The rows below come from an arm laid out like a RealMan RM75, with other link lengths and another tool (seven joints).
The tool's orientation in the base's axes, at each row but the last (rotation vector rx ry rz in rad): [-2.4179, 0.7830, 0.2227]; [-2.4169, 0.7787, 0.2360]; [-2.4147, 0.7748, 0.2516]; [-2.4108, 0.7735, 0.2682]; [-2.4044, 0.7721, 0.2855]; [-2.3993, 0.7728, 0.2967]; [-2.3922, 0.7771, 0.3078]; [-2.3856, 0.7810, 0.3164]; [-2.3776, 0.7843, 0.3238]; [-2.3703, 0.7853, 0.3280]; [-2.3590, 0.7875, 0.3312]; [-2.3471, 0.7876, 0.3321]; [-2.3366, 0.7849, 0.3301]
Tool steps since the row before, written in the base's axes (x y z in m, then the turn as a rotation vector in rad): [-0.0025, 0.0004, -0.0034, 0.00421, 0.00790, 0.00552]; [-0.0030, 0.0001, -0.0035, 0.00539, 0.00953, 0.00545]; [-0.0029, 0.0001, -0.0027, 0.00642, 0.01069, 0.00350]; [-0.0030, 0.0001, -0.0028, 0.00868, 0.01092, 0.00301]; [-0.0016, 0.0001, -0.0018, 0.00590, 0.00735, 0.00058]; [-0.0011, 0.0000, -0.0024, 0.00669, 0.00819, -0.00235]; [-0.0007, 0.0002, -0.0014, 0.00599, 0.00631, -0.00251]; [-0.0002, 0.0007, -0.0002, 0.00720, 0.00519, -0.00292]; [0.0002, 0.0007, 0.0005, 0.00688, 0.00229, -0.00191]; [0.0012, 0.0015, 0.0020, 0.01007, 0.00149, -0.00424]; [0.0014, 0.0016, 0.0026, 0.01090, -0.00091, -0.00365]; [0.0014, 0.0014, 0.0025, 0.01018, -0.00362, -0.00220]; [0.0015, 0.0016, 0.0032, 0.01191, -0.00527, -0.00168]
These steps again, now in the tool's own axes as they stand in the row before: [-0.0011, 0.0028, 0.0030, -0.00218, -0.01029, 0.00013]; [-0.0013, 0.0033, 0.0029, -0.00197, -0.01202, 0.00114]; [-0.0015, 0.0029, 0.0023, -0.00102, -0.01246, 0.00340]; [-0.0015, 0.0030, 0.0024, 0.00088, -0.01370, 0.00391]; [-0.0007, 0.0017, 0.0015, 0.00117, -0.00857, 0.00379]; [0.0000, 0.0018, 0.0019, 0.00252, -0.00821, 0.00661]; [-0.0001, 0.0009, 0.0013, 0.00288, -0.00649, 0.00562]; [-0.0004, -0.0002, 0.0006, 0.00452, -0.00630, 0.00521]; [-0.0004, -0.0008, 0.0000, 0.00518, -0.00473, 0.00264]; [-0.0005, -0.0026, -0.0007, 0.00902, -0.00505, 0.00384]; [-0.0007, -0.0031, -0.0011, 0.01053, -0.00433, 0.00183]; [-0.0006, -0.0029, -0.0011, 0.01059, -0.00292, -0.00099]; [-0.0009, -0.0035, -0.0014, 0.01248, -0.00322, -0.00251]
